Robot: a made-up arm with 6 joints. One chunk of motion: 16 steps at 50 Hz.
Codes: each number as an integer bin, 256 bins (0 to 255) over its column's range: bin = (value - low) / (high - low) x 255, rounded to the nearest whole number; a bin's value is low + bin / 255 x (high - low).
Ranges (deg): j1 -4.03..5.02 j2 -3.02..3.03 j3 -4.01..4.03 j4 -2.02..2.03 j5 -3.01..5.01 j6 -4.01..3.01
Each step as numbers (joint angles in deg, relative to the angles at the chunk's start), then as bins.
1 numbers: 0.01 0.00 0.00 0.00 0.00 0.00
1 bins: 114 127 127 127 96 146
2 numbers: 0.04 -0.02 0.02 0.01 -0.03 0.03
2 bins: 115 126 128 128 95 147
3 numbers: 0.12 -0.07 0.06 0.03 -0.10 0.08
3 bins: 117 124 129 129 93 149
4 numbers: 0.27 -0.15 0.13 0.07 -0.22 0.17
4 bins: 121 121 131 132 89 152
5 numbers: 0.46 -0.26 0.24 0.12 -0.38 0.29
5 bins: 127 116 135 135 84 156
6 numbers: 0.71 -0.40 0.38 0.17 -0.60 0.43
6 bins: 134 110 139 138 77 161
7 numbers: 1.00 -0.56 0.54 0.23 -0.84 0.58
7 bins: 142 104 144 142 69 167
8 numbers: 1.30 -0.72 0.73 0.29 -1.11 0.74
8 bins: 150 97 150 145 60 173
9 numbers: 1.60 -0.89 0.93 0.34 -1.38 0.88
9 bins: 159 90 157 149 52 178
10 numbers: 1.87 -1.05 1.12 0.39 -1.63 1.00
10 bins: 166 83 163 152 44 182
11 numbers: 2.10 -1.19 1.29 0.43 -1.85 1.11
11 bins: 173 77 168 154 37 186
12 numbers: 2.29 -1.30 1.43 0.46 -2.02 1.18
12 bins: 178 72 173 156 31 189
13 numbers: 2.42 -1.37 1.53 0.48 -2.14 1.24
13 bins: 182 70 176 157 28 191
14 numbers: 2.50 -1.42 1.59 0.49 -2.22 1.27
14 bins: 184 67 178 158 25 192
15 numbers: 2.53 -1.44 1.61 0.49 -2.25 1.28
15 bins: 185 67 178 158 24 192
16 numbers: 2.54 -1.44 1.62 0.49 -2.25 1.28
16 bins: 185 67 179 158 24 192
